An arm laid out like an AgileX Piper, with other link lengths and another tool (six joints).
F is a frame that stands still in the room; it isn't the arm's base.
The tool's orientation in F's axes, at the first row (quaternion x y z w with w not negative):
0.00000, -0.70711, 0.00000, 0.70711
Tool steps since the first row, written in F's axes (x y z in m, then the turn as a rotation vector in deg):
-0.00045, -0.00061, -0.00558, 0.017, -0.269, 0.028
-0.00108, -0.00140, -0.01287, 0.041, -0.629, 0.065
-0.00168, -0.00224, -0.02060, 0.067, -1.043, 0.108
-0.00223, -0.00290, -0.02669, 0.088, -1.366, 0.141
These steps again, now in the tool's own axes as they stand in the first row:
-0.00558, -0.00061, 0.00045, 0.028, -0.269, -0.017
-0.01287, -0.00140, 0.00108, 0.065, -0.629, -0.041
-0.02060, -0.00224, 0.00168, 0.108, -1.043, -0.067
-0.02669, -0.00290, 0.00223, 0.141, -1.366, -0.088

